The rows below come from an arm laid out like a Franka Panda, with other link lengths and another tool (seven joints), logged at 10 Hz.
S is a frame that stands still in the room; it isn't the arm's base.
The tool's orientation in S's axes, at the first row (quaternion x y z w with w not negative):
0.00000, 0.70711, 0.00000, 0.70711
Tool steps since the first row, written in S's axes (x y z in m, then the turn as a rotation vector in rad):
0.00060, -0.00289, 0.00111, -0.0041, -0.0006, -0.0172
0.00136, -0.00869, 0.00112, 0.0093, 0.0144, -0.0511
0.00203, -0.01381, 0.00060, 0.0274, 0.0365, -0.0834
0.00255, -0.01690, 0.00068, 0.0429, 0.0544, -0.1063
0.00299, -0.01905, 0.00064, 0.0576, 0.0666, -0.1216
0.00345, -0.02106, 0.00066, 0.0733, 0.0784, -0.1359
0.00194, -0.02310, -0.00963, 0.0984, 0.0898, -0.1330
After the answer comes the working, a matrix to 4 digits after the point.
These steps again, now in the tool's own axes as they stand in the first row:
-0.00111, -0.00289, 0.00060, 0.0172, -0.0006, -0.0041
-0.00112, -0.00869, 0.00136, 0.0511, 0.0144, 0.0093
-0.00060, -0.01381, 0.00203, 0.0834, 0.0365, 0.0274
-0.00068, -0.01690, 0.00255, 0.1063, 0.0544, 0.0429
-0.00064, -0.01905, 0.00299, 0.1216, 0.0666, 0.0576
-0.00066, -0.02106, 0.00345, 0.1359, 0.0784, 0.0733
0.00963, -0.02310, 0.00194, 0.1330, 0.0898, 0.0984

The tool's axes in the first row as the columns of a matrix, in S's axes (rounded; the answer above uses it unrounded):
0.0000, 0.0000, 1.0000
0.0000, 1.0000, 0.0000
-1.0000, 0.0000, 0.0000

